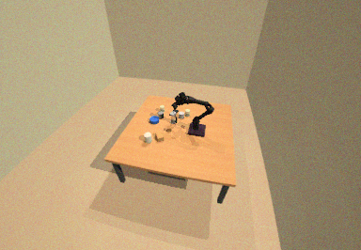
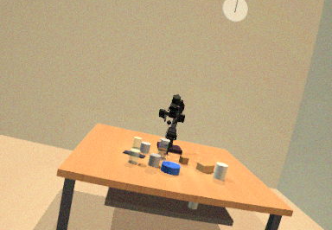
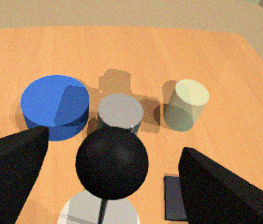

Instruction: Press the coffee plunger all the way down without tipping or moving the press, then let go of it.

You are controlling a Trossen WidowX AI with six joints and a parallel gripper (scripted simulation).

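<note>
Right now my gripper tip is 2 cm past the coffee press, 1 cm to the right of it and 14 cm above it. Also, from my gripper tip: blue disc (23 cm ahead, 4 cm to the left, 24 cm below).
</note>
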